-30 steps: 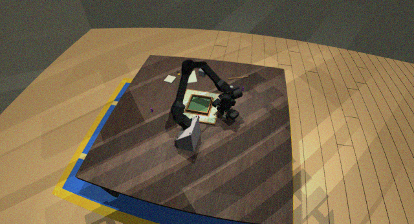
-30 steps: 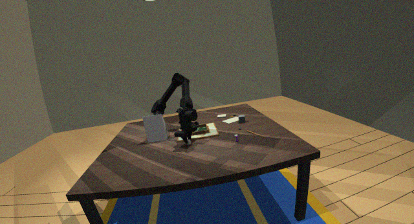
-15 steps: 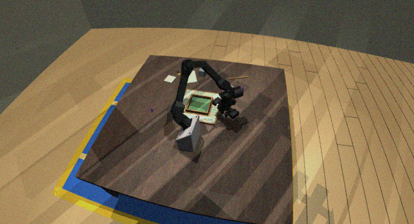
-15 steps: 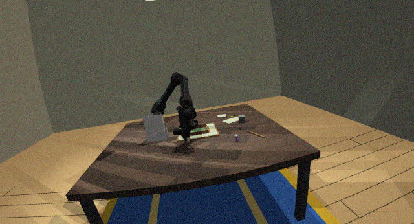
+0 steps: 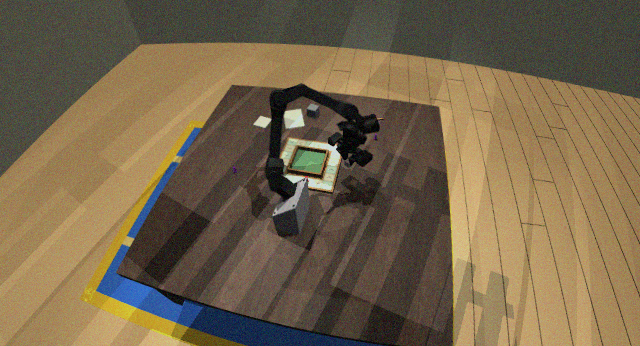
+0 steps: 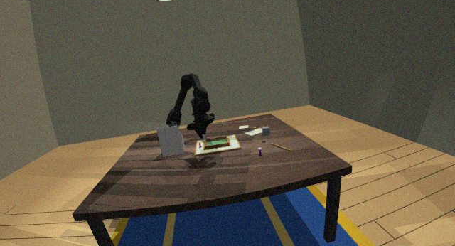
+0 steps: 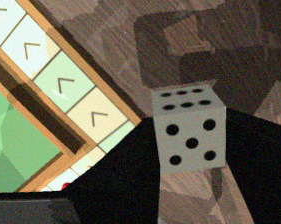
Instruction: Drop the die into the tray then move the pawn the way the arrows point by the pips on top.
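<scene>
The red pawn lies 2 cm behind my gripper tip, 18 cm to the left of it and 10 cm below it. Also, from my gripper tip: grey die right at my gripper tip; green dice tray 9 cm ahead, 19 cm to the left, 12 cm below; pencil 43 cm ahead, 9 cm to the right, 13 cm below.
</scene>
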